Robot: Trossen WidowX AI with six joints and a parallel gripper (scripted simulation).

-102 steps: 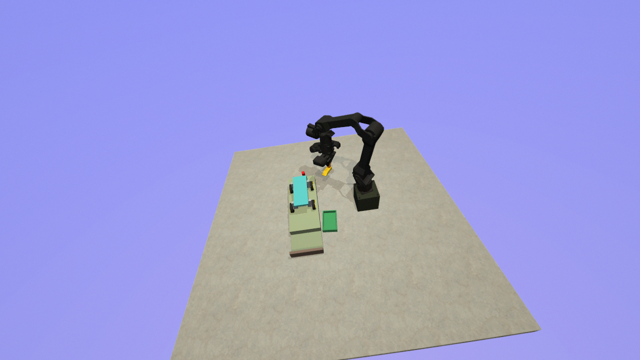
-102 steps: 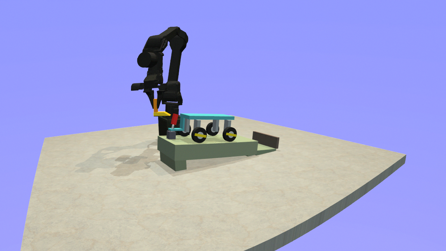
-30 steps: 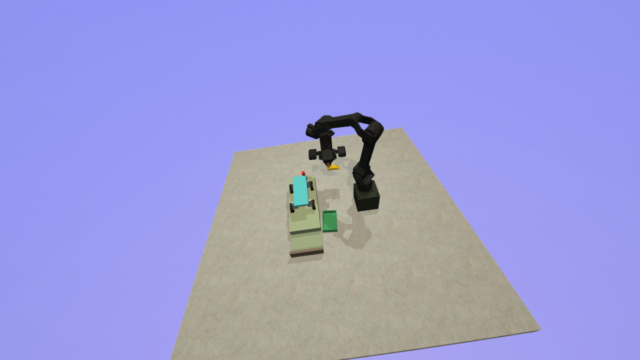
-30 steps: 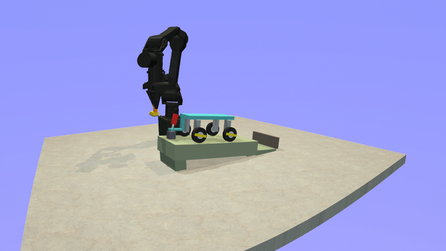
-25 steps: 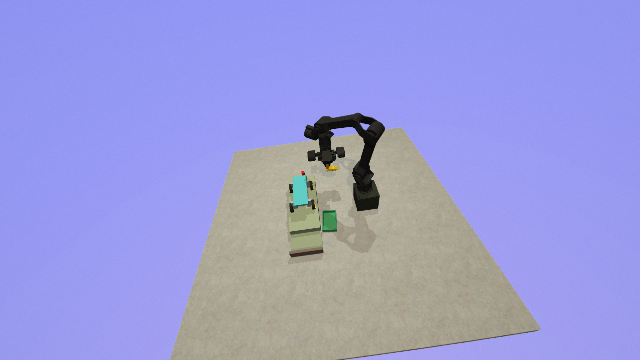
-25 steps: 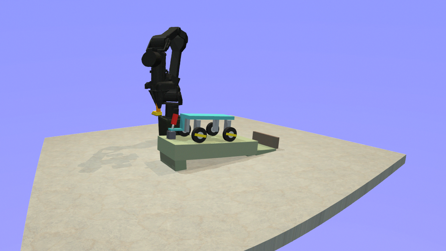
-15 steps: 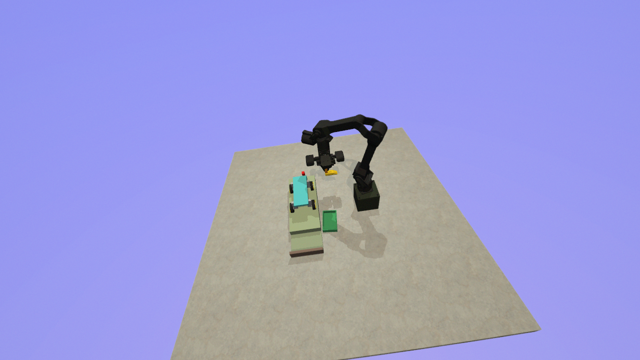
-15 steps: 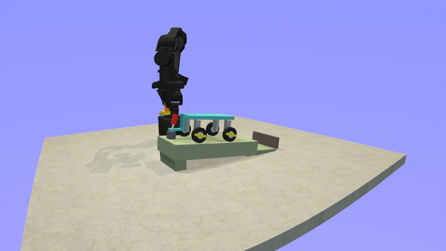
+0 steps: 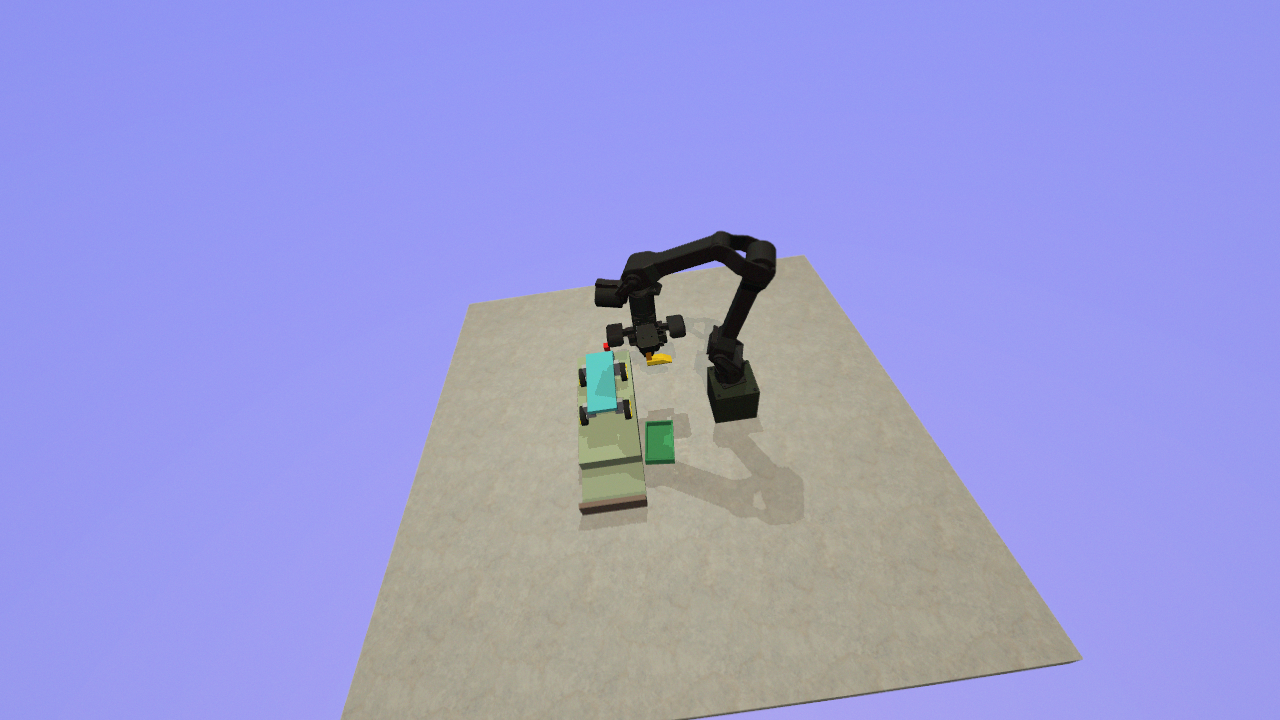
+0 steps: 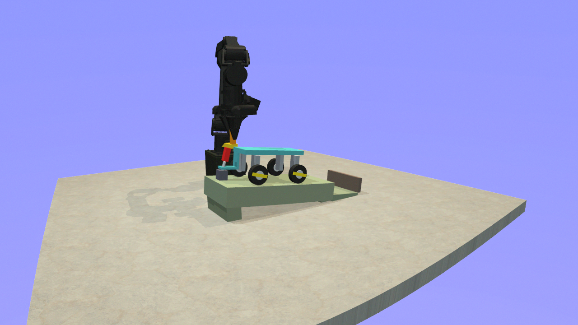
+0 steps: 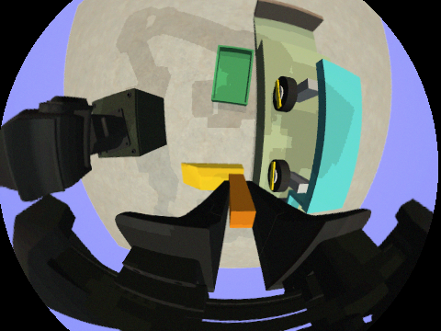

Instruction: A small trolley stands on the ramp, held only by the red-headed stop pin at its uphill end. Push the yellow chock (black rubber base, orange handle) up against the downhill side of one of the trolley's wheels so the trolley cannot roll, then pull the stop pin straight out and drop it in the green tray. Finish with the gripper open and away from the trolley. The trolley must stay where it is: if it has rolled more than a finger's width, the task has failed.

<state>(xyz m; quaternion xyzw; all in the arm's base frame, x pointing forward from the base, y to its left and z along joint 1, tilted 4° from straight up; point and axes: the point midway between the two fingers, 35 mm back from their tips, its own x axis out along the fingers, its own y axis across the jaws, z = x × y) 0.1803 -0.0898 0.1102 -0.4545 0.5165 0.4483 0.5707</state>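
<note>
Now: the red-headed stop pin 10 cm to the right of my gripper tip, 9 cm ahead of it and 4 cm below it. Also, from my gripper tip: trolley: 13 cm ahead, 6 cm below, 1 cm to the left; then yellow chock: 2 cm behind, 1 cm below; then green ramp: 13 cm below, 13 cm ahead, 2 cm to the left.
</note>
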